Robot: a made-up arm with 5 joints.
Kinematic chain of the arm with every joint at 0, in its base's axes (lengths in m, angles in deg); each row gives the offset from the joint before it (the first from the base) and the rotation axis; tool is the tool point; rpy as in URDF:
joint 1: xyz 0 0 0.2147 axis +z
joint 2: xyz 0 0 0 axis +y
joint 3: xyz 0.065 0 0.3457 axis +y
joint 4: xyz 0.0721 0 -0.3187 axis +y
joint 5: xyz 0.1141 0 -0.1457 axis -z
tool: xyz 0 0 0 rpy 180 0 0
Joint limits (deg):
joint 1: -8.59..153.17
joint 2: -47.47..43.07
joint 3: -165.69..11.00
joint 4: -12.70..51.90
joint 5: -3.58..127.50
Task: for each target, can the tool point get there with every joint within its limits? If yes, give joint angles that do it. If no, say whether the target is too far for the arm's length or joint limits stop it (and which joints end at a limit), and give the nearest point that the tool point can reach.
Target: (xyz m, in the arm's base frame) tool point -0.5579 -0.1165 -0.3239
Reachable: no: joint limits stop it (at a limit: joint 1, joint 2) | nearest point -0.3497 0.1769 -0.0774 | short by 0.436 m
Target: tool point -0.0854 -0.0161 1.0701
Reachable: yes | joints 10.67 -22.56 -144.66 20.81 38.98
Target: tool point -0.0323 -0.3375 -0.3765
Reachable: no: joint limits stop it (at a limit: joint 1, joint 2) | nearest point 0.1211 -0.0183 -0.0629 | short by 0.473 m
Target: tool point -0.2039 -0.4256 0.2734
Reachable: no: joint limits stop it (at a limit: joint 2, joint 3, joint 4) | nearest point -0.0448 -0.0935 0.1078 | short by 0.404 m
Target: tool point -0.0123 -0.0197 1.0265
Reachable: yes | joints 57.99 -36.43 -115.98 24.89 89.71
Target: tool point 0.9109 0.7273 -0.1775
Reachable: no: too far | nearest point 0.5522 0.4409 0.1349 | short by 0.555 m
